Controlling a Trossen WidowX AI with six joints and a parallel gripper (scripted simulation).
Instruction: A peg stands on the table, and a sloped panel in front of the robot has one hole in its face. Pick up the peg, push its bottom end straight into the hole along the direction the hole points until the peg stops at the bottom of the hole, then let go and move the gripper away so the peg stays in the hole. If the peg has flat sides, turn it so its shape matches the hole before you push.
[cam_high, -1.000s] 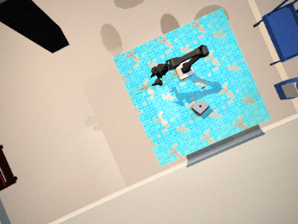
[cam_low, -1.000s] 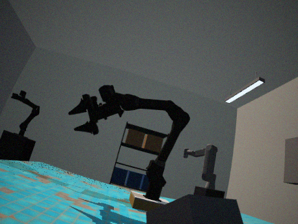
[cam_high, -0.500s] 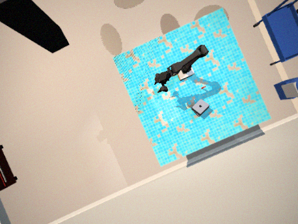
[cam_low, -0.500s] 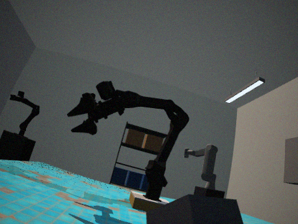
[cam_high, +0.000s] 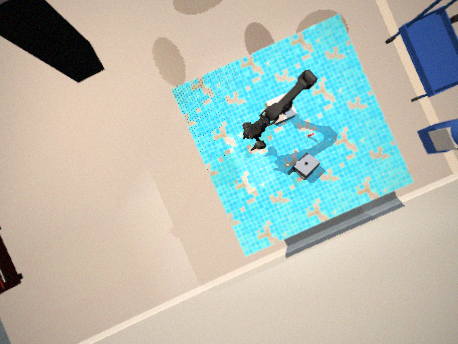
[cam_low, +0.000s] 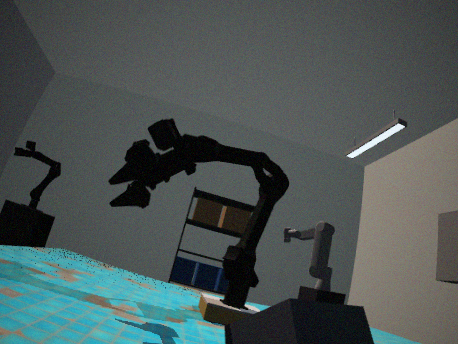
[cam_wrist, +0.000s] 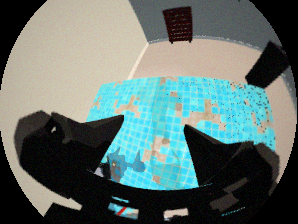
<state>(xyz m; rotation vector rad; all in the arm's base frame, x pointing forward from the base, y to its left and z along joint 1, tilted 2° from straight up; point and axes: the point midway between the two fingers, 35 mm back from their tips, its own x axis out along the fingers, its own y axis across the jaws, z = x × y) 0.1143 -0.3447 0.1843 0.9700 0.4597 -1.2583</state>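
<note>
Now: gripper tip 13 cm short of the red peg, 45 cm to the right of it and 15 cm above it. Round my gripper tip: grey sloped panel (30 cm ahead, 31 cm to the left, 14 cm below).
</note>
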